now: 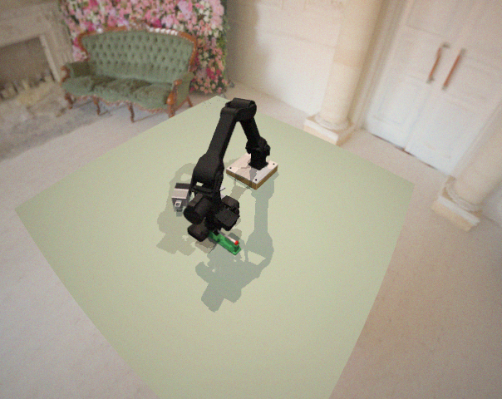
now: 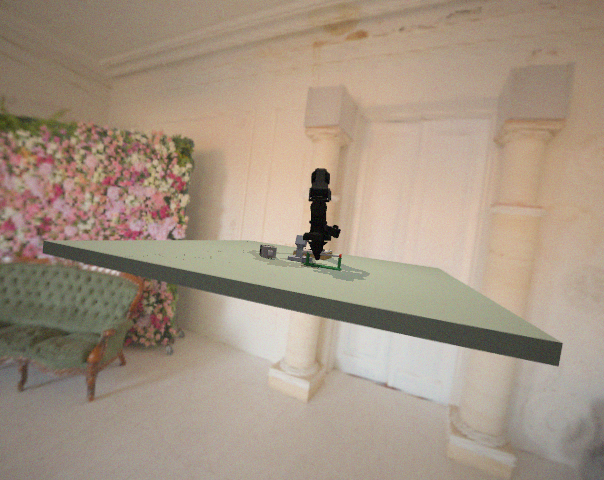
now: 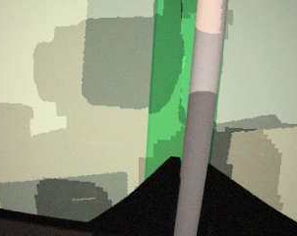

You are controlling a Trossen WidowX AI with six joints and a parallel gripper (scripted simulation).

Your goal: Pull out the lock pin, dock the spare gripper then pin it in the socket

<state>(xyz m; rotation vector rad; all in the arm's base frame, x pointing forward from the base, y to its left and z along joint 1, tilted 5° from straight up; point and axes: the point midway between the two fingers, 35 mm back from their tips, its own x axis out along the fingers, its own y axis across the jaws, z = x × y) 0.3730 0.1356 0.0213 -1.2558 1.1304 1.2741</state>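
Now: the green rack 2 cm to the left of my gripper tip. The rest, counted from my gripper tip: grey mount: 9 cm behind, 11 cm to the right, 3 cm above; then spare gripper: 2 cm behind, 22 cm to the right.
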